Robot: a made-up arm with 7 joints. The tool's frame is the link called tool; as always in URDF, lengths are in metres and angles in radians.
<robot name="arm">
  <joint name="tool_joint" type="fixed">
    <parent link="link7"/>
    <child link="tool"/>
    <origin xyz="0 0 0"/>
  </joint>
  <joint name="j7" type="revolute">
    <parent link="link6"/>
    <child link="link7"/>
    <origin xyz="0.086 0.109 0" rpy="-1.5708 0 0"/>
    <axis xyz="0 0 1"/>
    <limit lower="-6.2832" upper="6.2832" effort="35" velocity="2.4"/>
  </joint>
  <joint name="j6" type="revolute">
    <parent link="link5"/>
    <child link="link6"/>
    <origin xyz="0 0 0" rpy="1.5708 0 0"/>
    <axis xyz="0 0 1"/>
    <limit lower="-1.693" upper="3.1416" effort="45" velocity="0.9"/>
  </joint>
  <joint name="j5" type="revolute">
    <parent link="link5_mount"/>
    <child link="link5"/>
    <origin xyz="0.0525 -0.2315 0" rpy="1.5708 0 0"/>
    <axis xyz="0 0 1"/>
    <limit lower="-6.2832" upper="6.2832" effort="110" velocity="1.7"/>
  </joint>
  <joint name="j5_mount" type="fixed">
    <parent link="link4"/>
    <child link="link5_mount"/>
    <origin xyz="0.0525 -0.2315 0"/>
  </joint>
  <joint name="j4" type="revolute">
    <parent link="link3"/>
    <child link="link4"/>
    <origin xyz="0.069 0 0" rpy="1.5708 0 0"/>
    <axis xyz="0 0 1"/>
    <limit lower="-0.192" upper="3.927" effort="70" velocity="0.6"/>
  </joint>
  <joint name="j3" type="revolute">
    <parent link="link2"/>
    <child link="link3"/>
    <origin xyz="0 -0.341 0" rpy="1.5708 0 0"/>
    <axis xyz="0 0 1"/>
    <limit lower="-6.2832" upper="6.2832" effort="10" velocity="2.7"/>
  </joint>
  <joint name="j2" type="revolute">
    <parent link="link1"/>
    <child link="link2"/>
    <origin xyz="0 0 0" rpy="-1.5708 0 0"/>
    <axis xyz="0 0 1"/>
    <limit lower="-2.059" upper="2.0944" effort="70" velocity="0.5"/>
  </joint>
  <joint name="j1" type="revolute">
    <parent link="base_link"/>
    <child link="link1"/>
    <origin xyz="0 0 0.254"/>
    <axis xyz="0 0 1"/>
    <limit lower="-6.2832" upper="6.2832" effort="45" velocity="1.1"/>
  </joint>
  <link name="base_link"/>
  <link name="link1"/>
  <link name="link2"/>
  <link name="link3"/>
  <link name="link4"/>
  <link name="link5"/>
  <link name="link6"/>
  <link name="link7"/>
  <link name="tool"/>
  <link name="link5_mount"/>
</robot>
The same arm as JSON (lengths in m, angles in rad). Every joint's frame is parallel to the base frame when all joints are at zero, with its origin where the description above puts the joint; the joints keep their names.
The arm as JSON. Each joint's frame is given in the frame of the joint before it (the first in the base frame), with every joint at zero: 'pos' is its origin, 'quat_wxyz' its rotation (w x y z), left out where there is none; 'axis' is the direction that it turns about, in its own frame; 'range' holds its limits. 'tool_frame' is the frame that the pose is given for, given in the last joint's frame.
{"length_unit": "m", "angle_unit": "rad", "joints": [
  {"joint": "j1", "pos": [0.0, 0.0, 0.254], "axis": "+z", "range": [-6.2832, 6.2832]},
  {"joint": "j2", "pos": [0.0, 0.0, 0.0], "axis": "+y", "range": [-2.059, 2.0944]},
  {"joint": "j3", "pos": [0.0, 0.0, 0.341], "axis": "+z", "range": [-6.2832, 6.2832]},
  {"joint": "j4", "pos": [0.069, 0.0, 0.0], "axis": "-y", "range": [-0.192, 3.927]},
  {"joint": "j5", "pos": [0.105, 0.0, -0.463], "axis": "-z", "range": [-6.2832, 6.2832]},
  {"joint": "j6", "pos": [0.0, 0.0, 0.0], "axis": "+y", "range": [-1.693, 3.1416]},
  {"joint": "j7", "pos": [0.086, 0.0, -0.109], "axis": "-z", "range": [-6.2832, 6.2832]}
], "tool_frame": {"pos": [0.0, 0.0, 0.0], "quat_wxyz": [0.000004, -0.999995, 0.0, 0.0]}}

